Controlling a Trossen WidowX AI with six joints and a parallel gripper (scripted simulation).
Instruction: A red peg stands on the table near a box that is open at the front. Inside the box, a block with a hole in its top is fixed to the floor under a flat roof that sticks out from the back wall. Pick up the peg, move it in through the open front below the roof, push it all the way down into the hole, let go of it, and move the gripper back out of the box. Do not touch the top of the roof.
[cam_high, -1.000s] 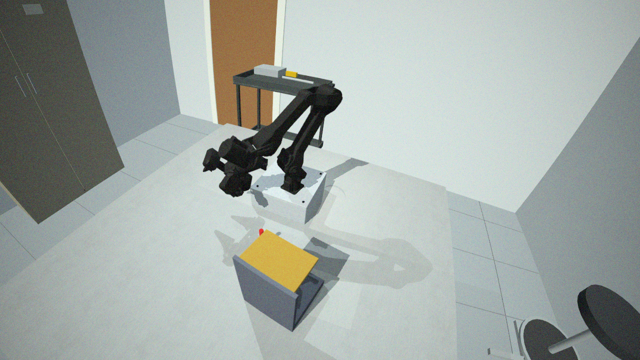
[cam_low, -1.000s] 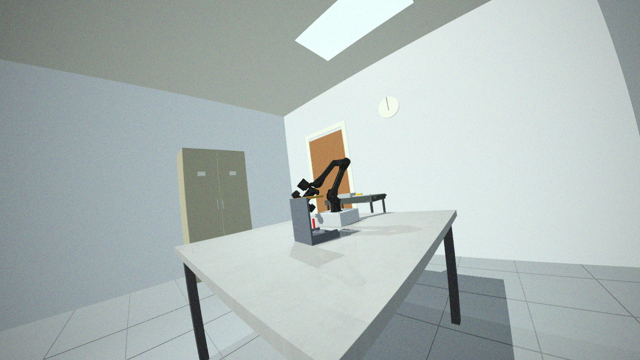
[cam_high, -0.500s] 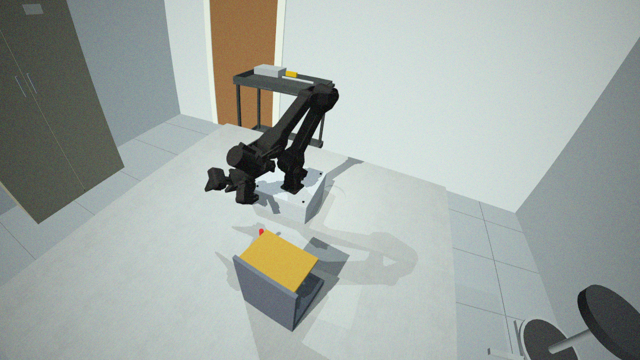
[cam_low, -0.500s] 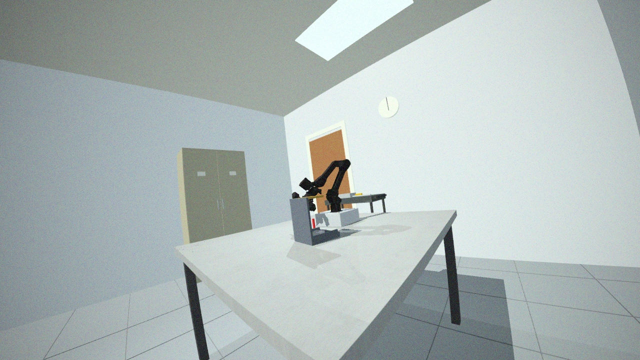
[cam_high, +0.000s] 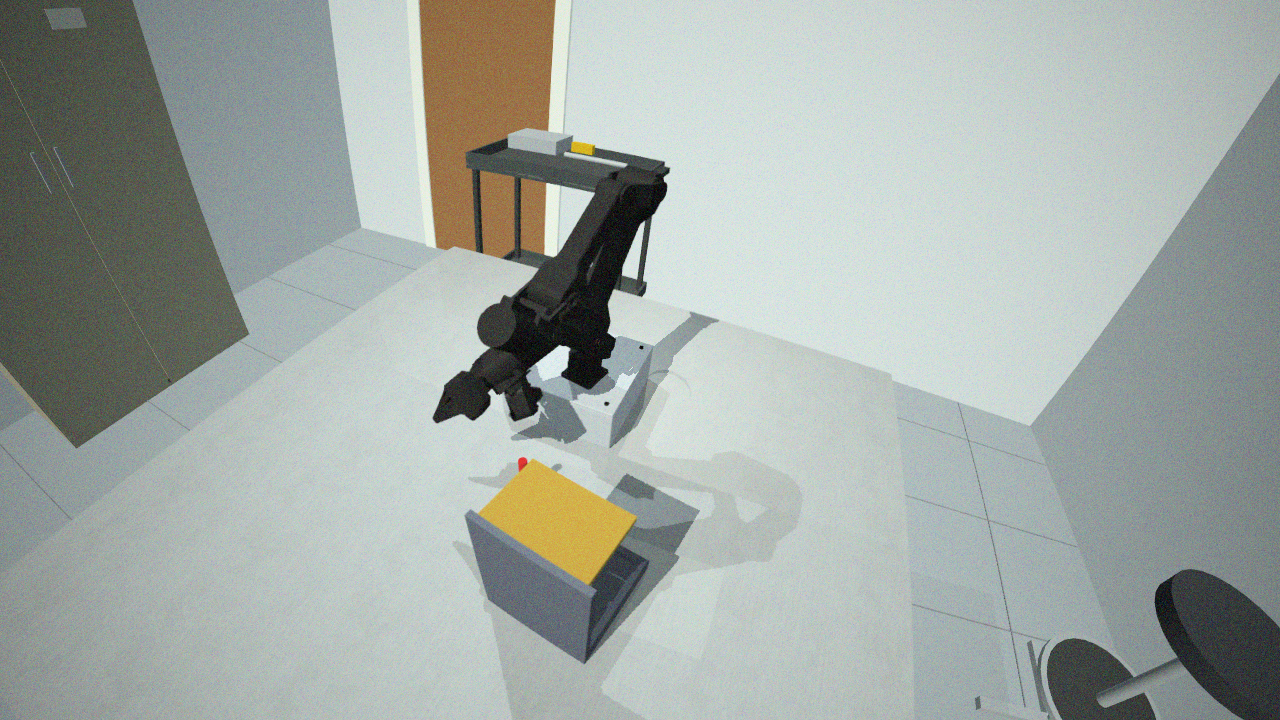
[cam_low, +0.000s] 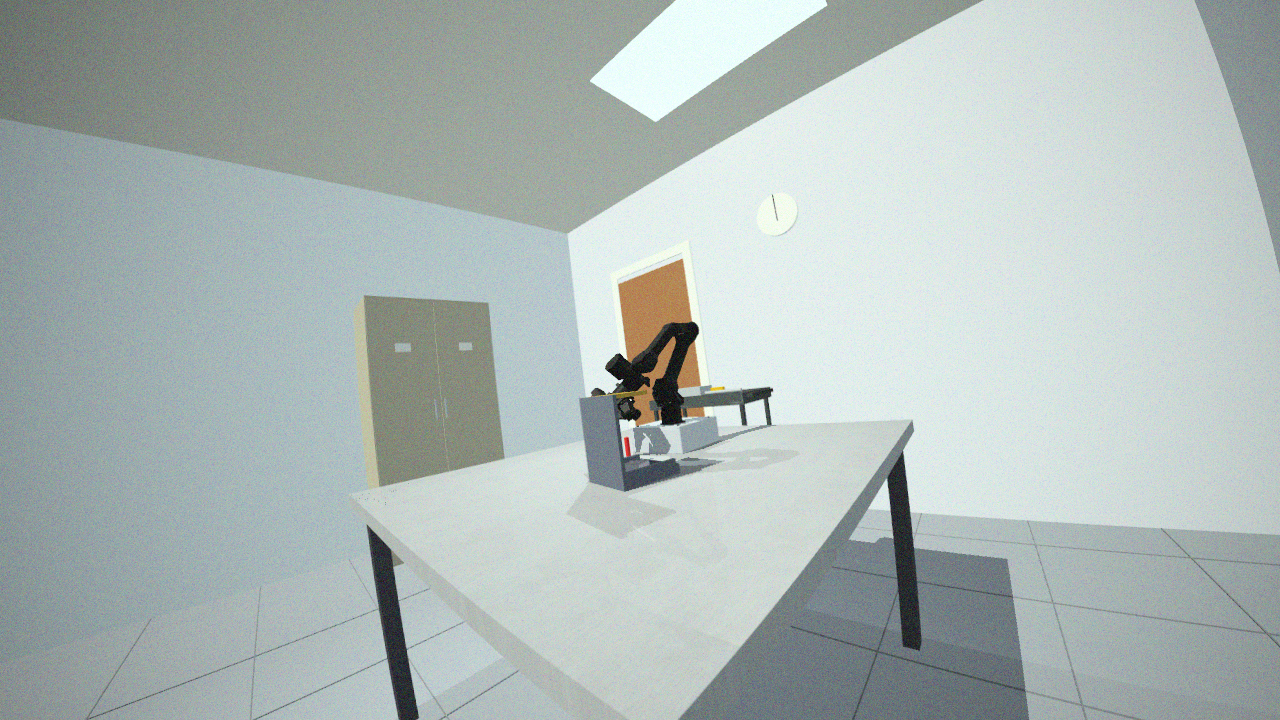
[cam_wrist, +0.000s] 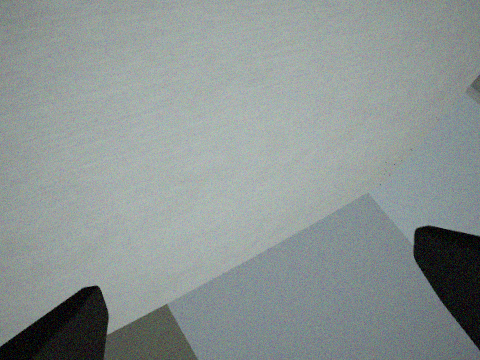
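The red peg is 2 cm behind my gripper tip, 13 cm to the left of it and 9 cm below it. The rest, counted from my gripper tip: yellow roof 10 cm ahead, 29 cm to the left, 9 cm above.
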